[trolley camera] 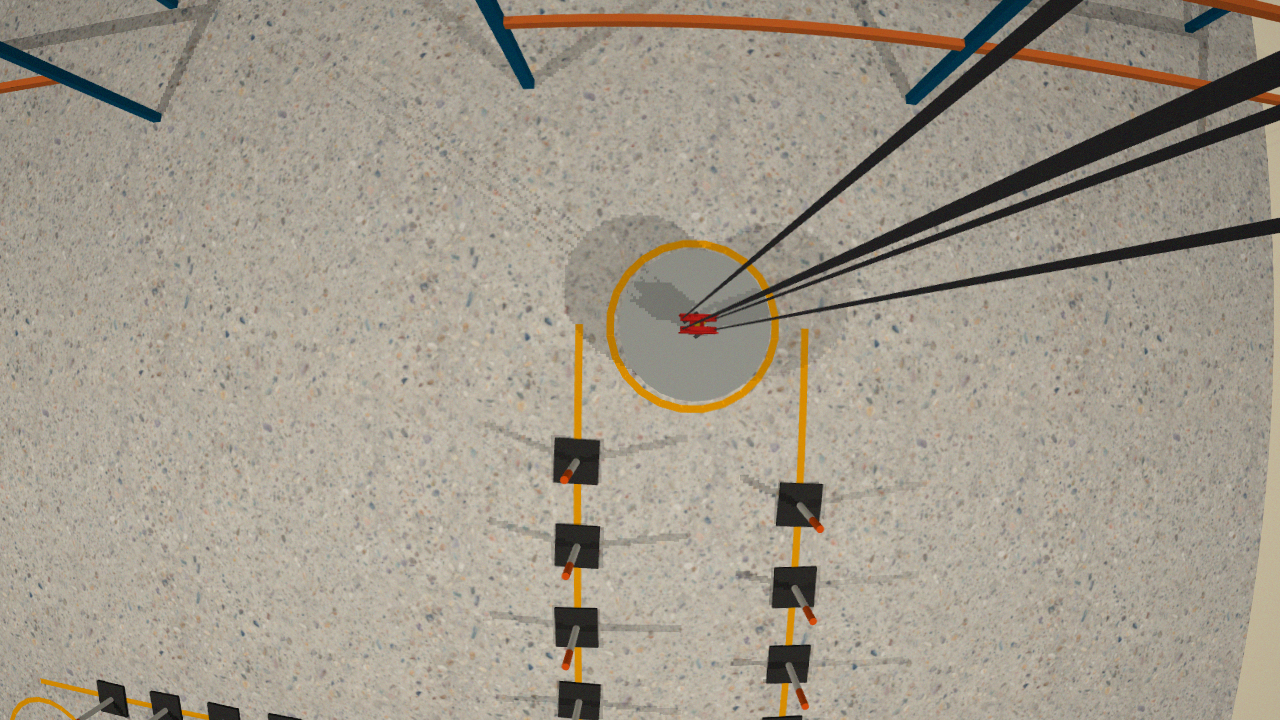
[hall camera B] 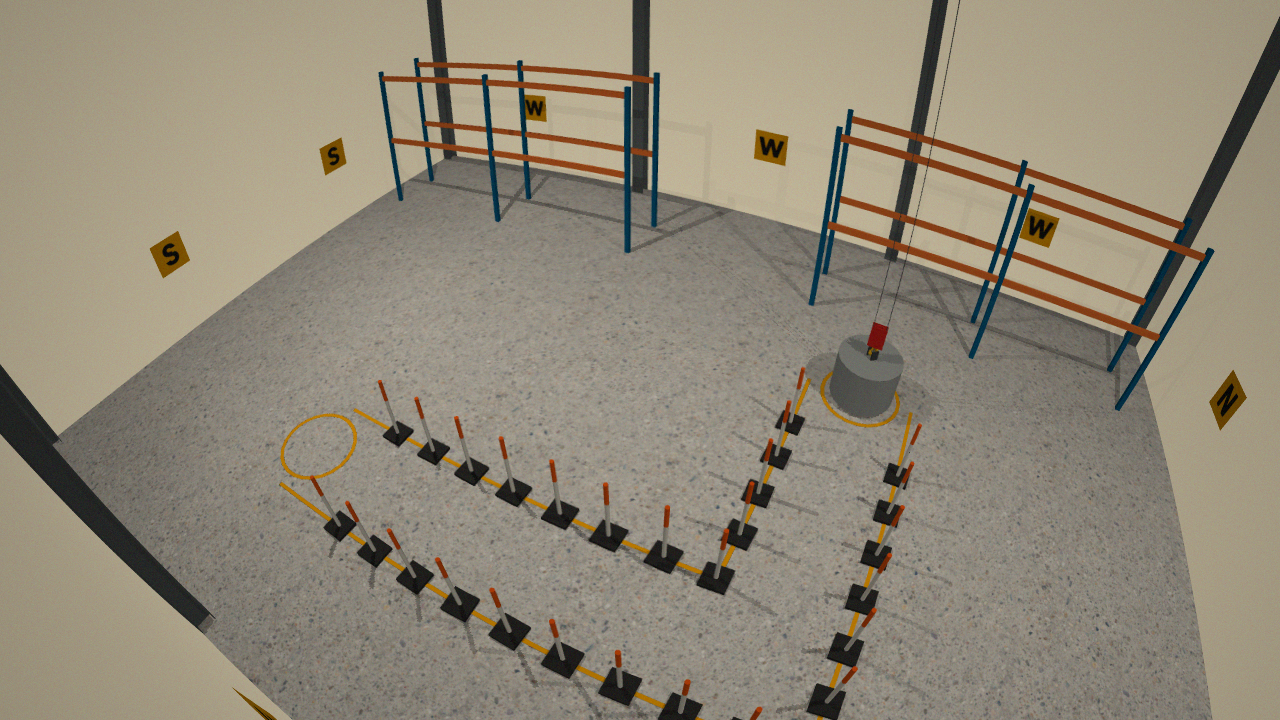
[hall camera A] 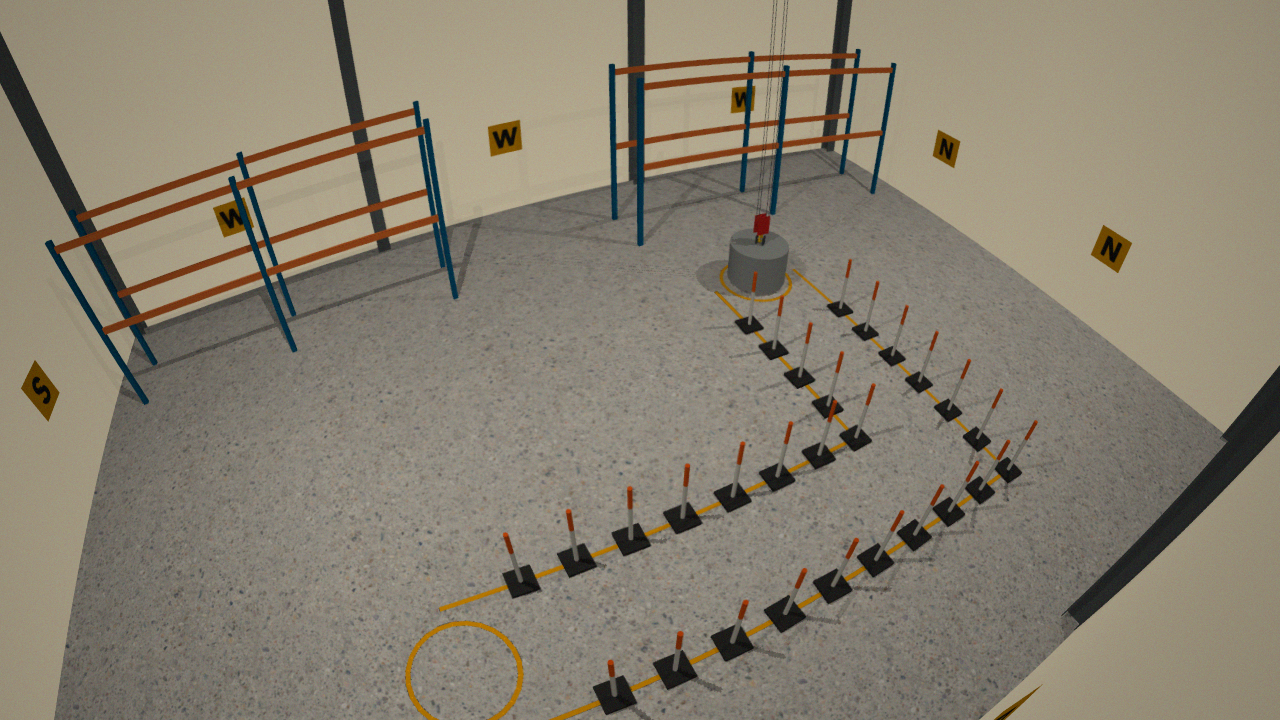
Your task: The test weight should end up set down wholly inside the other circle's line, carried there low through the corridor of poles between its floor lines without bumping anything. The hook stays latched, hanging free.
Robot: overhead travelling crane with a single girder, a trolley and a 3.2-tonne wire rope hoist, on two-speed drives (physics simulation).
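The test weight (hall camera A: 758,265) (hall camera B: 865,380) (trolley camera: 662,367) is a grey upright cylinder inside the start circle's orange line (hall camera B: 864,424) (trolley camera: 611,325). It is at or very near floor level; whether its base touches the floor I cannot tell. My hook (hall camera A: 759,239) (hall camera B: 872,352) (trolley camera: 698,324), under the red block (hall camera A: 761,223) (hall camera B: 878,335), is engaged at the weight's top centre and looks shut on it. Hook detail is small. The other circle (hall camera A: 464,622) (hall camera B: 356,437) holds no weight and lies at the corridor's far end. It partly shows in the trolley view (trolley camera: 35,700).
Orange-tipped poles on black bases (hall camera A: 748,324) (hall camera B: 896,474) (trolley camera: 576,461) line both sides of an L-shaped corridor, along orange floor lines (hall camera A: 474,599) (trolley camera: 578,385). One blue-orange rack (hall camera A: 640,161) (hall camera B: 825,214) stands behind the weight, another (hall camera A: 264,264) (hall camera B: 627,170) further along the W wall.
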